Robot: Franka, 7 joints.
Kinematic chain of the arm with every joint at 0, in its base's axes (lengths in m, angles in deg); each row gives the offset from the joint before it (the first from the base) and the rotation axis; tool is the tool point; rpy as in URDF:
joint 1: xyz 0 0 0.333 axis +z
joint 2: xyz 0 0 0 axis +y
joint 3: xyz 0 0 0.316 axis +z
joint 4: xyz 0.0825 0 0 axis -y
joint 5: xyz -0.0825 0 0.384 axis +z
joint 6: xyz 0 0 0 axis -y
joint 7: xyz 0.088 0 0 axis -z
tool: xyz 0 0 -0.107 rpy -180 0 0
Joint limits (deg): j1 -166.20..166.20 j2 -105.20..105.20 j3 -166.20..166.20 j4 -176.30..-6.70 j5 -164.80..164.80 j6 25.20..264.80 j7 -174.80..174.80
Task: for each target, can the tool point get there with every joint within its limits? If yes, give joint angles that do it. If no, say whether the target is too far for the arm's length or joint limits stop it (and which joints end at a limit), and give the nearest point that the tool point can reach.
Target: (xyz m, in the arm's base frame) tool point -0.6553 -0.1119 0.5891
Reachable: yes | joints -21.40 -36.79 -120.79 -55.82 139.48 209.83 -32.17
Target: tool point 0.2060 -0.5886 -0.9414
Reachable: no: too far | nearest point 0.1449 -0.4142 -0.3375 | short by 0.632 m
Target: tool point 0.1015 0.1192 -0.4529
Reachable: no: joint limits stop it (at a limit: joint 2) | nearest point 0.1150 0.1351 -0.3501 | short by 0.105 m
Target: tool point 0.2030 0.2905 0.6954
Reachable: yes | joints 141.17 -82.31 -52.70 -137.69 -67.44 175.91 -9.71
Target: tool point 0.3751 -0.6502 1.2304
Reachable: no: too far | nearest point 0.2751 -0.4768 0.9910 | short by 0.312 m
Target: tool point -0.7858 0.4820 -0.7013
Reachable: no: too far | nearest point -0.5091 0.3123 -0.2581 | short by 0.549 m
